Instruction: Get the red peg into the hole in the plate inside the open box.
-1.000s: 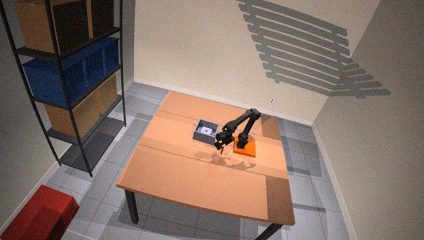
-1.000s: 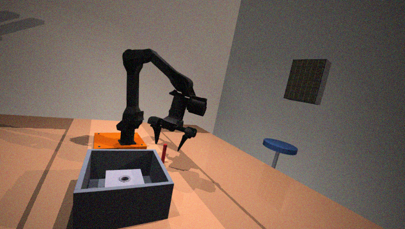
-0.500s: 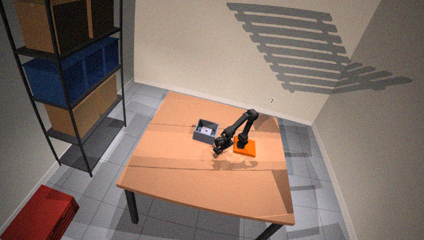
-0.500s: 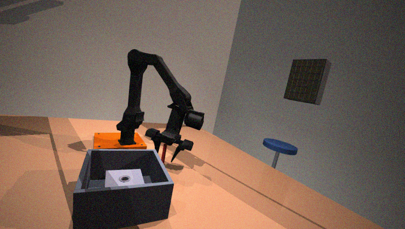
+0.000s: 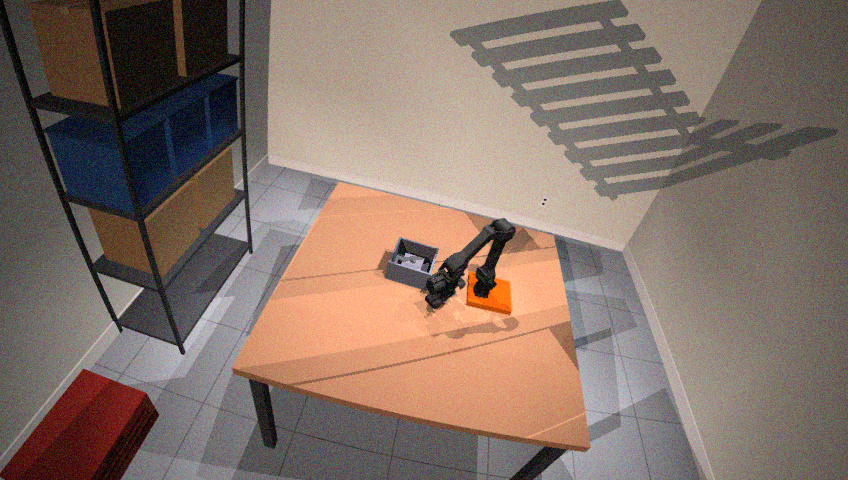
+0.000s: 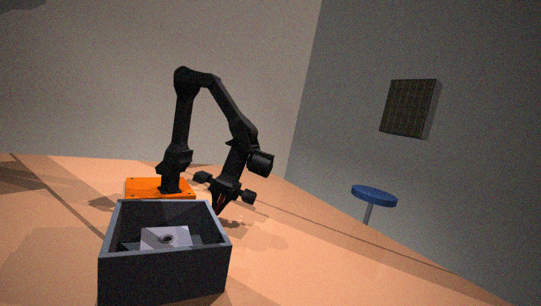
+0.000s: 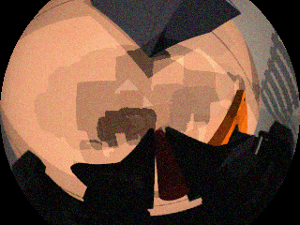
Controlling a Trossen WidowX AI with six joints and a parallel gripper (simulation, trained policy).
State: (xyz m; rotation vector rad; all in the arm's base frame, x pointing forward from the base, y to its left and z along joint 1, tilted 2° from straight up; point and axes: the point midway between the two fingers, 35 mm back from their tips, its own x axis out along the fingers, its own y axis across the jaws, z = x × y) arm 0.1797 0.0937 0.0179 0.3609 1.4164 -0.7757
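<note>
Now: gripper tip 17 cm to the left of the light plate, 14 cm short of it and 3 cm below it. From my gripper tip the other things lie so: red peg 3 cm above, 1 cm to the left; grey box 17 cm to the right, 14 cm ahead, 1 cm above.
</note>
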